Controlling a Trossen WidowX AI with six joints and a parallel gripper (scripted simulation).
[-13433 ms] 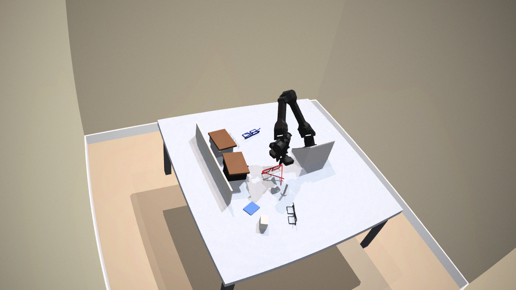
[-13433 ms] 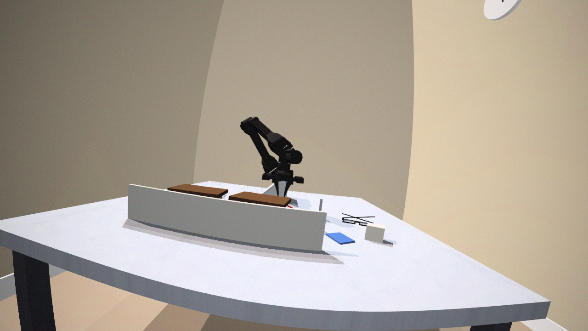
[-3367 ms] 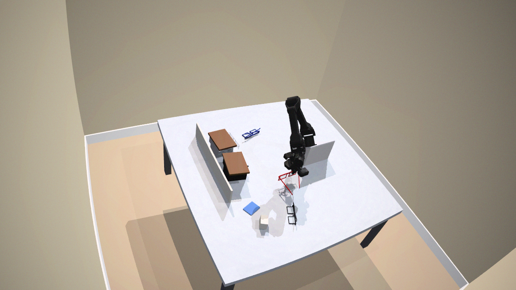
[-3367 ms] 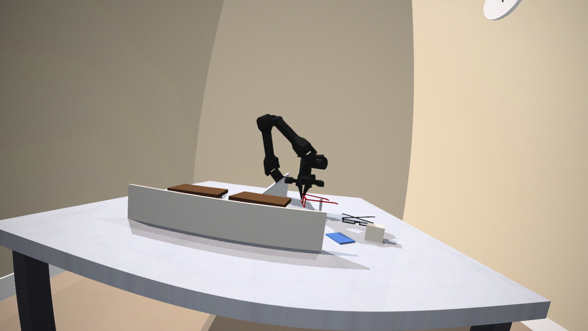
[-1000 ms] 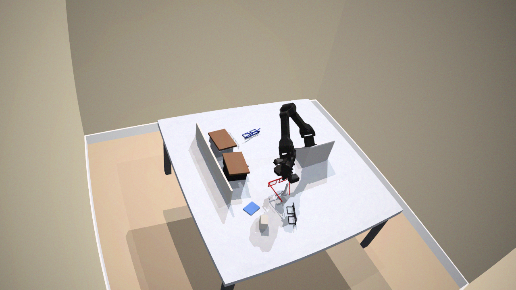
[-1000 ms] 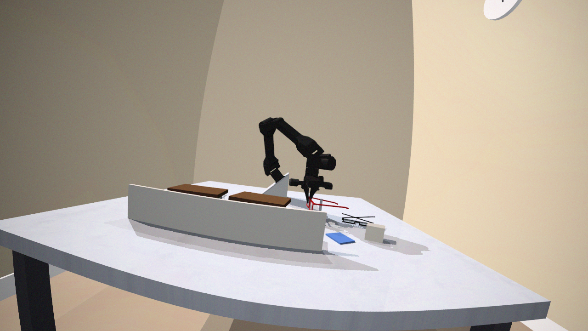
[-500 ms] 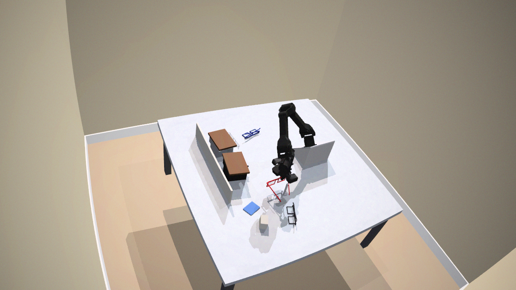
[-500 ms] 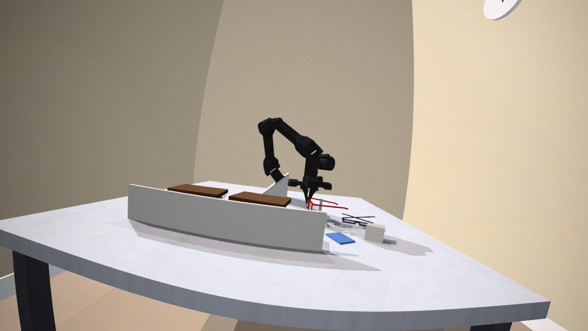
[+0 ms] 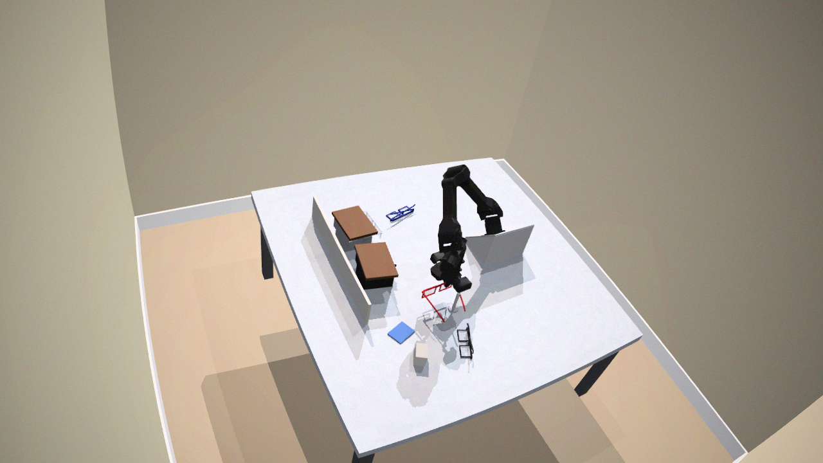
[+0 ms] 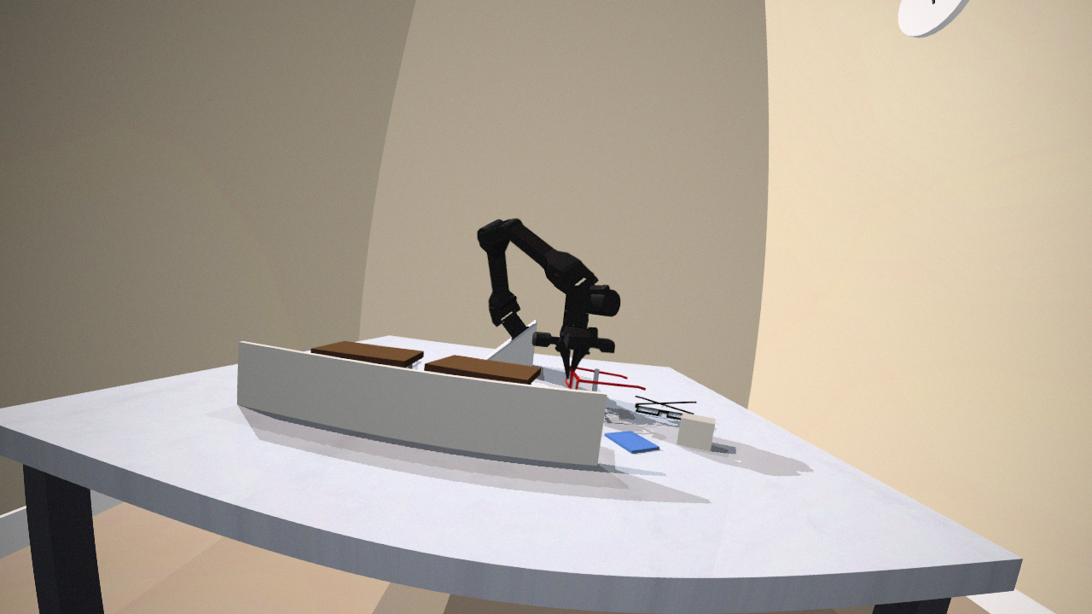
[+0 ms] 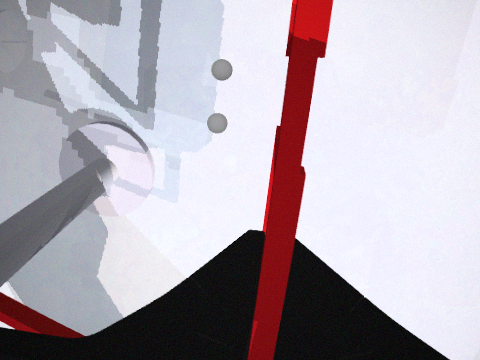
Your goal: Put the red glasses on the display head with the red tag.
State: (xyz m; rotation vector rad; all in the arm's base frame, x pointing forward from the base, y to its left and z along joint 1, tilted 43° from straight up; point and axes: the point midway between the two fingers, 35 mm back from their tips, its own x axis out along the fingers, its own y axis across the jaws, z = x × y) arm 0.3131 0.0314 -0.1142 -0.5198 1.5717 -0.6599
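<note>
The grey peg stand lies 70 mm to the left of my gripper tip and 30 mm below it. Also, from my gripper tip: blue card: 240 mm ahead, 70 mm to the left, 50 mm below; then white cube: 250 mm ahead, 190 mm to the left, 30 mm below; then dark head: 170 mm ahead, 180 mm to the right.
</note>
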